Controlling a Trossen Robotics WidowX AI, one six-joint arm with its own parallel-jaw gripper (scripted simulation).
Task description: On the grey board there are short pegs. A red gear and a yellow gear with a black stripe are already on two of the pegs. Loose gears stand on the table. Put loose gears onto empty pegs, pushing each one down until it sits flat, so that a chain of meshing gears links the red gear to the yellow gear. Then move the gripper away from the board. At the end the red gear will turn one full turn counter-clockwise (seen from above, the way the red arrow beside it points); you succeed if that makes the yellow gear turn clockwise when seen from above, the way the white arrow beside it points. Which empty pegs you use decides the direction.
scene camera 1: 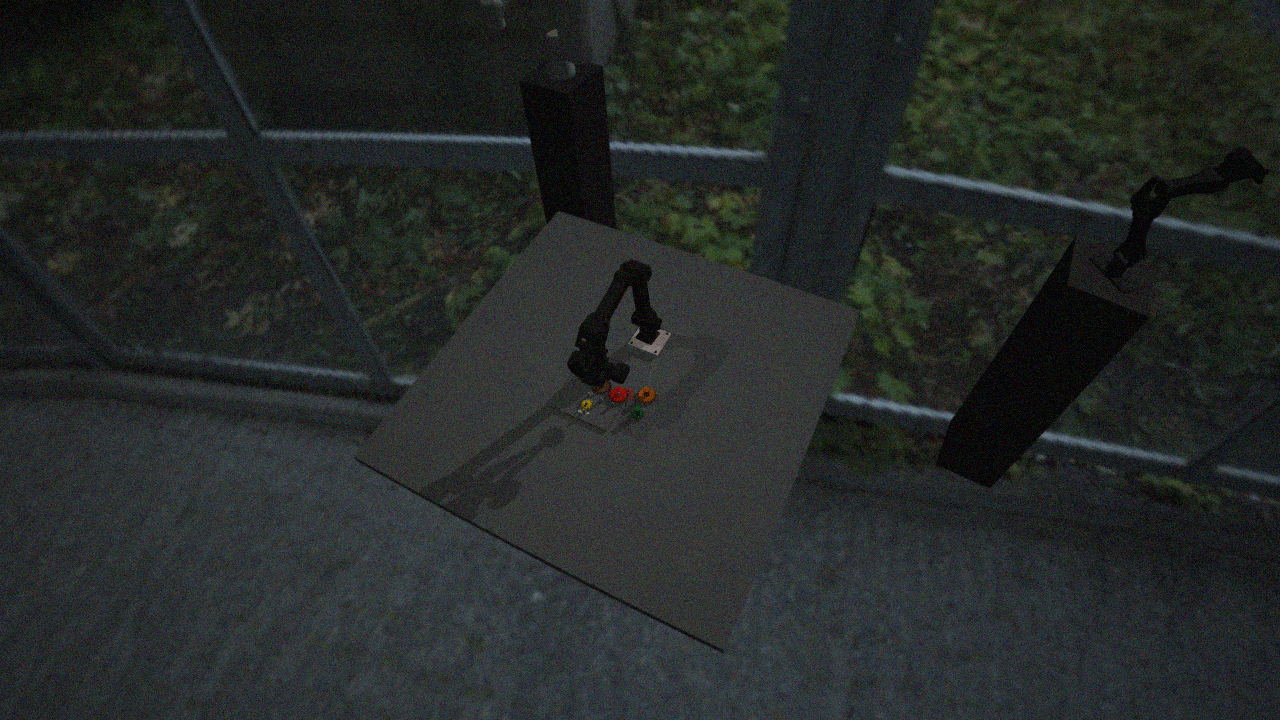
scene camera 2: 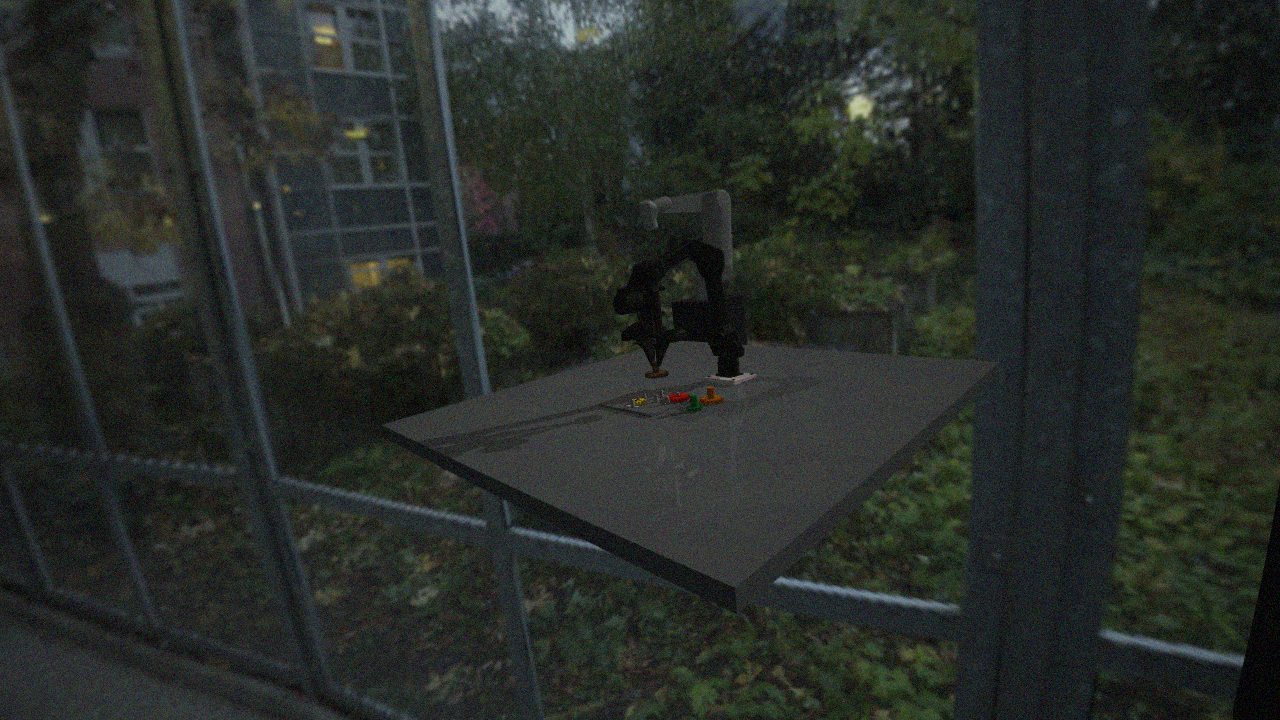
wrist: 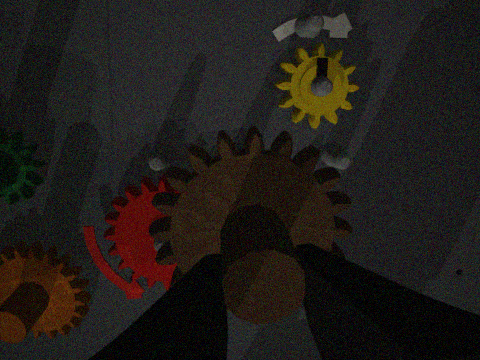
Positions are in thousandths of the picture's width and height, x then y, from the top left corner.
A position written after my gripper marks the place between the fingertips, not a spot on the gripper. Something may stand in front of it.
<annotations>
my gripper: scene camera 1 469,531; scene camera 2 513,509; wrist 541,738
</annotations>
